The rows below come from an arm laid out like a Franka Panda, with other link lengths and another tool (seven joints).
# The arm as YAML. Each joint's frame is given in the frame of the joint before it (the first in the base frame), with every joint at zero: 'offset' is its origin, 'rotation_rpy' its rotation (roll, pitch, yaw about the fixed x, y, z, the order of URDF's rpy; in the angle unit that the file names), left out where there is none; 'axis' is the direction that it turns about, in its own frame. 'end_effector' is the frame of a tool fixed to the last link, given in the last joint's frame.
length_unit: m
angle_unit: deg
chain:
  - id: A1
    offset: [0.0, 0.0, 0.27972]
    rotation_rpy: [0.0, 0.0, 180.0]
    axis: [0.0, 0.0, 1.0]
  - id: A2
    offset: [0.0, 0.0, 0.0]
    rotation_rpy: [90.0, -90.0, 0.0]
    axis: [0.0, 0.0, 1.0]
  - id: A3
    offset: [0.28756, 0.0, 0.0]
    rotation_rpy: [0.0, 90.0, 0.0]
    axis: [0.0, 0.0, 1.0]
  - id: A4
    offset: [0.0, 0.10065, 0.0]
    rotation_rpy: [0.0, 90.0, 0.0]
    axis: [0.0, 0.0, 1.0]
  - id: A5
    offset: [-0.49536, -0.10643, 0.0]
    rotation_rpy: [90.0, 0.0, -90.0]
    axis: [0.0, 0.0, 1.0]
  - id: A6
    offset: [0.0, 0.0, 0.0]
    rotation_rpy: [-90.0, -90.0, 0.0]
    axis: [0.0, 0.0, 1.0]
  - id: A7
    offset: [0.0, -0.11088, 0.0]
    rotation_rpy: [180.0, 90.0, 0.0]
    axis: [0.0, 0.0, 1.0]
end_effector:
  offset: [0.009, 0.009, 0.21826]
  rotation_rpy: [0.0, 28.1, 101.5]
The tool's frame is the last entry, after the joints.
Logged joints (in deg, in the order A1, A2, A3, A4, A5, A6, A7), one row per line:
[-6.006, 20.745, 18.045, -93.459, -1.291, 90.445, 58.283]
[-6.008, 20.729, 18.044, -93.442, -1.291, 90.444, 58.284]
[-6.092, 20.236, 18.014, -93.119, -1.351, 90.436, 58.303]
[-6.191, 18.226, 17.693, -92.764, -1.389, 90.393, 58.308]
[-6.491, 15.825, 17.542, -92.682, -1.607, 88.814, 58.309]
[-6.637, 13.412, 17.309, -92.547, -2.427, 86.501, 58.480]
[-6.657, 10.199, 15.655, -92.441, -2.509, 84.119, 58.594]
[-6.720, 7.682, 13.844, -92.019, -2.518, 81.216, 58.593]
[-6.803, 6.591, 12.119, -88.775, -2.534, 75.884, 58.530]
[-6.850, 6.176, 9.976, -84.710, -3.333, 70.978, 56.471]
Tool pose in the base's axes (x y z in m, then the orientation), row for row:
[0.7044, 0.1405, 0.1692, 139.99, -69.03, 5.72]
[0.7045, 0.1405, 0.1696, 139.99, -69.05, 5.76]
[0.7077, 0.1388, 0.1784, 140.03, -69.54, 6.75]
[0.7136, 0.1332, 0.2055, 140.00, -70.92, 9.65]
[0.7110, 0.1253, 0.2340, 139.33, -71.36, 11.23]
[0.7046, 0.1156, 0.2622, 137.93, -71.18, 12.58]
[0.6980, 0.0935, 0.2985, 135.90, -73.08, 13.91]
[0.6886, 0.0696, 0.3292, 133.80, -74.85, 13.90]
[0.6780, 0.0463, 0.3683, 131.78, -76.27, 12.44]
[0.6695, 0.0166, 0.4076, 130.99, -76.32, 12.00]
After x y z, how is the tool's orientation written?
As a rotation vector, in degrees.
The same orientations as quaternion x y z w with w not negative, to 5 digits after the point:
[0.87701, -0.43246, 0.03583, 0.20630]
[0.87696, -0.43256, 0.03608, 0.20621]
[0.87604, -0.43505, 0.04223, 0.20371]
[0.87288, -0.44217, 0.06017, 0.19736]
[0.86986, -0.44551, 0.07011, 0.19985]
[0.86594, -0.44687, 0.07898, 0.21028]
[0.85627, -0.46046, 0.08764, 0.21704]
[0.84678, -0.47370, 0.08797, 0.22544]
[0.83837, -0.48522, 0.07914, 0.23542]
[0.83590, -0.48703, 0.07658, 0.24128]

